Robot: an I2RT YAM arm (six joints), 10 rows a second.
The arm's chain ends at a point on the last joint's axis. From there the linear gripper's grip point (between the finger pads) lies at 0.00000 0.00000 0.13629 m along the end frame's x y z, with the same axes.
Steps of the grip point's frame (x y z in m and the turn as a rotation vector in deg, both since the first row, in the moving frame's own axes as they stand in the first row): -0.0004 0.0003 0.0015 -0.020 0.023 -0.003; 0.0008 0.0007 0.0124 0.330 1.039 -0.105; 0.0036 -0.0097 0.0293 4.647 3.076 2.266; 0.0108 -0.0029 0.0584 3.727 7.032 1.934; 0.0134 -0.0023 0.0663 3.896 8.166 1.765; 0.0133 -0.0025 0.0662 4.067 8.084 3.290; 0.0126 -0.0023 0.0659 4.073 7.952 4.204; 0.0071 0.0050 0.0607 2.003 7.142 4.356
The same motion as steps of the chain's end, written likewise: -0.0005 0.0003 0.0015 -0.020 0.023 -0.003; -0.0017 0.0015 0.0124 0.330 1.039 -0.105; -0.0039 0.0012 0.0299 4.647 3.076 2.266; -0.0060 0.0057 0.0597 3.727 7.032 1.934; -0.0061 0.0066 0.0680 3.896 8.166 1.765; -0.0061 0.0066 0.0679 4.067 8.084 3.290; -0.0066 0.0066 0.0676 4.073 7.952 4.204; -0.0100 0.0091 0.0618 2.003 7.142 4.356
